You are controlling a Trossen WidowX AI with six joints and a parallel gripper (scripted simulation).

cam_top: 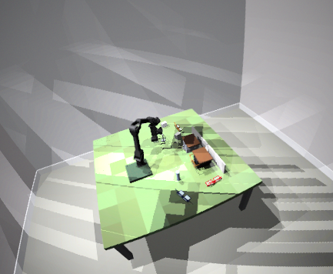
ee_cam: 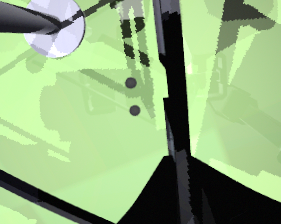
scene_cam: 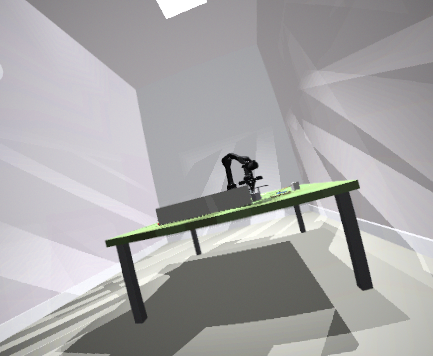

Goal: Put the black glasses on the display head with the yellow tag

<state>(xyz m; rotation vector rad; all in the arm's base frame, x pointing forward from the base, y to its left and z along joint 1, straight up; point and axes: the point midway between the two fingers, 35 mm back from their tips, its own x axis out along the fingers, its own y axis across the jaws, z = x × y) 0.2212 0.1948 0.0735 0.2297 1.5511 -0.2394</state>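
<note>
My gripper tip is 90 mm short of the pale round disc, 40 mm to the right of it and 40 mm above it. Also, from my gripper tip: blue item (80 mm ahead, 200 mm to the left, 60 mm below); grey wall panel (400 mm ahead, 320 mm to the right, 10 mm below).
</note>
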